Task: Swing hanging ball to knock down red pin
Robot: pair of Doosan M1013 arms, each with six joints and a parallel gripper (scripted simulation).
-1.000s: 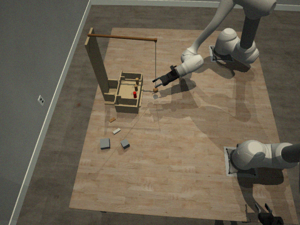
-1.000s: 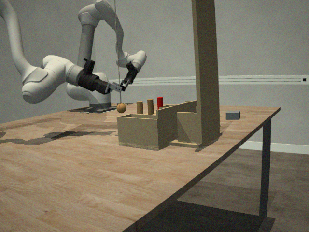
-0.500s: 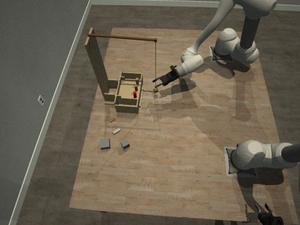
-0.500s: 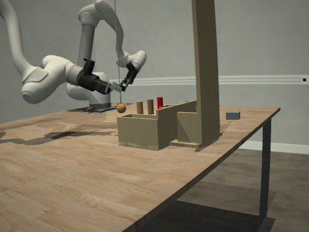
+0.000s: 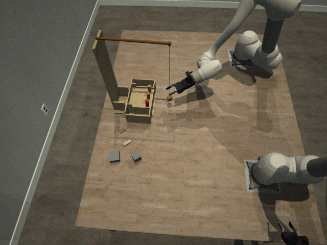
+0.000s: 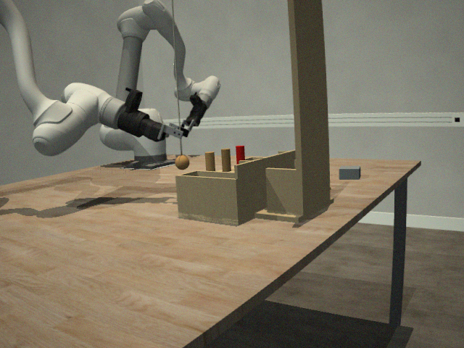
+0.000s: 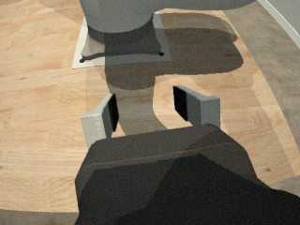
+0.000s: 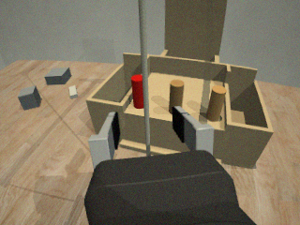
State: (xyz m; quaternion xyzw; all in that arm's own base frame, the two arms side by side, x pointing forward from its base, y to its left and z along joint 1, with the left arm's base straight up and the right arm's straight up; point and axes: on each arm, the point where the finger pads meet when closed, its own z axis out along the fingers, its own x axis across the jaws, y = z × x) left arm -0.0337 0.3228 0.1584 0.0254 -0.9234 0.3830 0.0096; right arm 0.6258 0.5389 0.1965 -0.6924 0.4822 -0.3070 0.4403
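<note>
Now: right hand 8 cm above the wooden ball. Round my right hand: white block 33 cm to the left, 30 cm ahead, 19 cm below; then red pin 16 cm ahead, 8 cm below, 6 cm to the left.
</note>
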